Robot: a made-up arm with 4 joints.
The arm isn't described. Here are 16 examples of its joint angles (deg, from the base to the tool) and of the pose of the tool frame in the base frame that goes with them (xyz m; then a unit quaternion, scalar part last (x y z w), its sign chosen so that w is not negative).
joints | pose
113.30 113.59 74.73 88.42 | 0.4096 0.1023 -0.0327 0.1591 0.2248 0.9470 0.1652
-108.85 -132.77 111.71 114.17 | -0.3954 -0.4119 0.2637 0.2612 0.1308 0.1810 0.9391
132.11 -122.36 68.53 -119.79 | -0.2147 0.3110 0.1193 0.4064 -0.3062 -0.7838 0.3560
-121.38 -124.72 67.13 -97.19 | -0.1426 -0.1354 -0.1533 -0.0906 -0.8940 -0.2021 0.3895
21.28 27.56 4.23 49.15 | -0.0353 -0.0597 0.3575 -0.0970 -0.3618 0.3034 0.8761
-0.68 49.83 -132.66 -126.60 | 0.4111 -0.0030 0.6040 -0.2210 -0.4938 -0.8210 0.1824
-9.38 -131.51 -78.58 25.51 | 0.0519 0.0173 0.6233 0.1124 -0.5702 -0.7950 0.1739
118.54 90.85 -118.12 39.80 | 0.1572 0.5506 0.0031 -0.1175 0.3507 -0.3170 0.8734
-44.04 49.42 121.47 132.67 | 0.5026 -0.4657 0.2422 0.1798 0.8157 -0.5416 0.0953
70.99 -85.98 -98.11 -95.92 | -0.2285 0.3748 0.5420 0.1629 0.0736 0.0840 0.9803
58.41 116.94 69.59 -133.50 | 0.0466 0.3438 0.0030 -0.9650 0.1779 -0.0970 0.1668
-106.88 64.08 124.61 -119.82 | 0.3692 -0.2609 0.1518 0.1339 0.4851 -0.2286 0.8334
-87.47 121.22 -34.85 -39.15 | 0.1287 -0.5166 0.1947 0.1434 -0.2846 0.8799 0.3524
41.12 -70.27 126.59 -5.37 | -0.2294 0.1252 0.3462 -0.7924 0.3942 -0.4603 0.0692
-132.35 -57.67 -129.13 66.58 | -0.0899 -0.4314 -0.2953 -0.2902 -0.3251 0.7673 0.4705
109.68 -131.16 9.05 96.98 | -0.0487 0.0508 0.1024 0.6712 0.6222 0.1190 0.3851
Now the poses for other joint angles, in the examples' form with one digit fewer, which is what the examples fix.
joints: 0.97 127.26 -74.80 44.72
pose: 0.094 -0.117 0.591 0.516 0.374 0.552 0.538
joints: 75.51 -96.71 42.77 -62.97
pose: 0.012 0.307 0.351 -0.112 -0.002 -0.909 0.401
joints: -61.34 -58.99 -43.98 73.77
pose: 0.073 -0.224 0.317 0.261 -0.257 -0.805 0.467
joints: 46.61 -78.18 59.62 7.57
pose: -0.119 0.195 0.270 -0.661 0.041 -0.584 0.470
